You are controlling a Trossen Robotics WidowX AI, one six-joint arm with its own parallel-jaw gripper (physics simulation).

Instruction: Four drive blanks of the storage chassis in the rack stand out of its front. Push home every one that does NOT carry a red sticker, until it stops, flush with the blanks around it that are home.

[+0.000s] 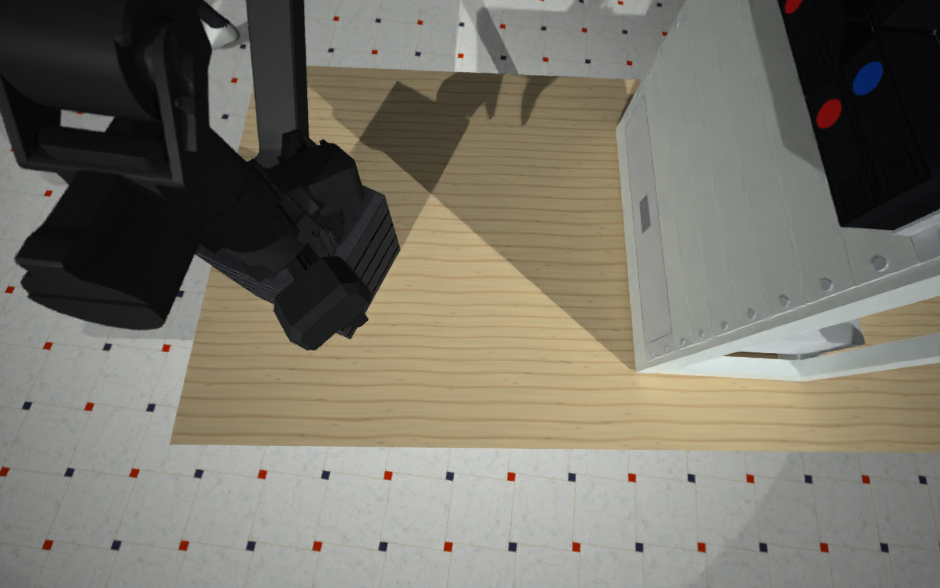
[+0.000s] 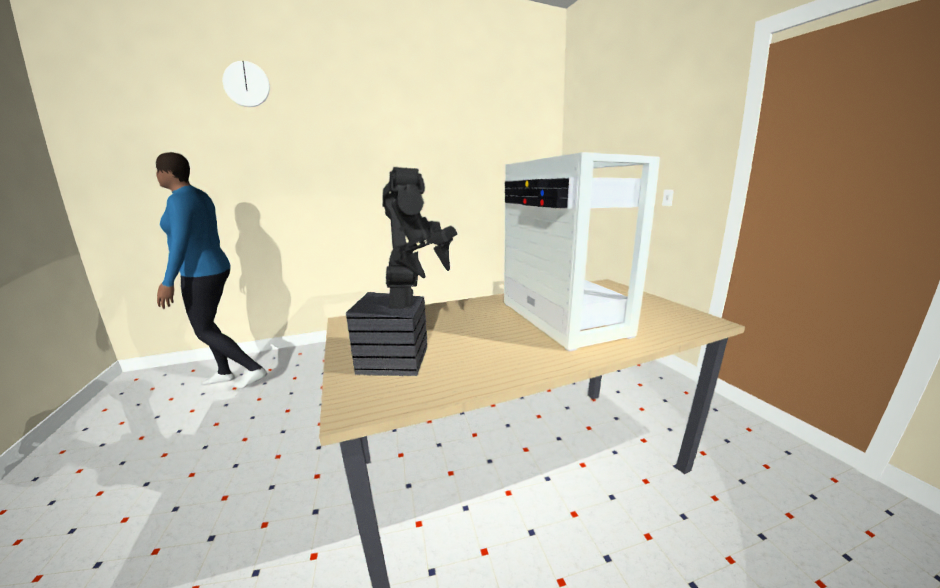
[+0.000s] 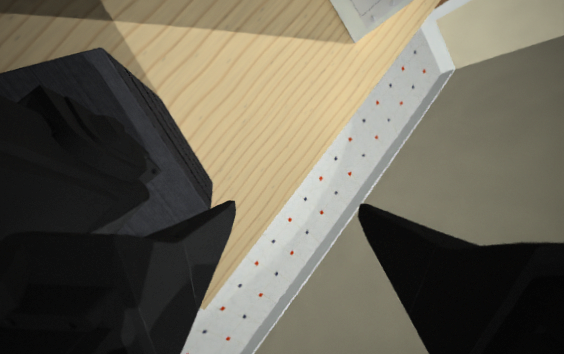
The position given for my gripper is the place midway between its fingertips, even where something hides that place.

Note:
I see my gripper (image 1: 344, 295) and a white rack (image 1: 753, 222).
The white rack is seen too in image 2 (image 2: 545, 251). My gripper also shows in image 2 (image 2: 436, 274) and in image 3 (image 3: 297, 208).

